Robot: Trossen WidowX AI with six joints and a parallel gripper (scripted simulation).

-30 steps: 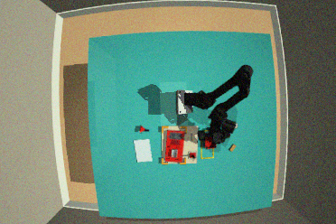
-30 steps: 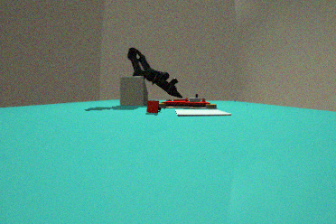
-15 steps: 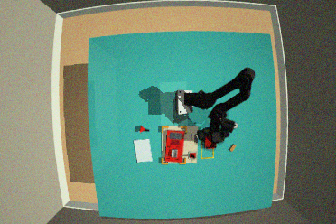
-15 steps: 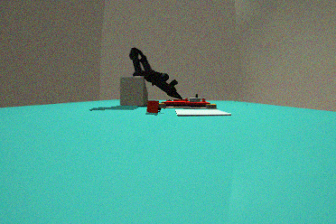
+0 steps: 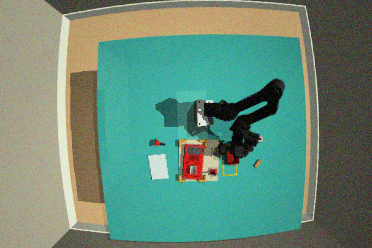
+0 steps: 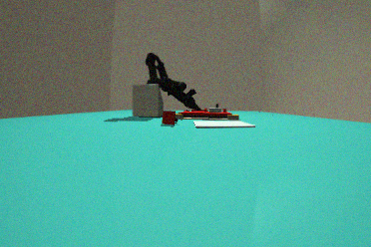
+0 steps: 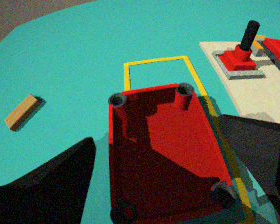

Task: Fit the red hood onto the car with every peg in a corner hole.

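My gripper tip is now 10 mm past the hood and 10 mm above it. Round my gripper tip: grey cylinder: 160 mm to the left, 100 mm behind, 20 mm below; then tan block: 160 mm to the left, 50 mm ahead, 20 mm below; then white flat plate: 430 mm to the right, 50 mm ahead, 20 mm below.
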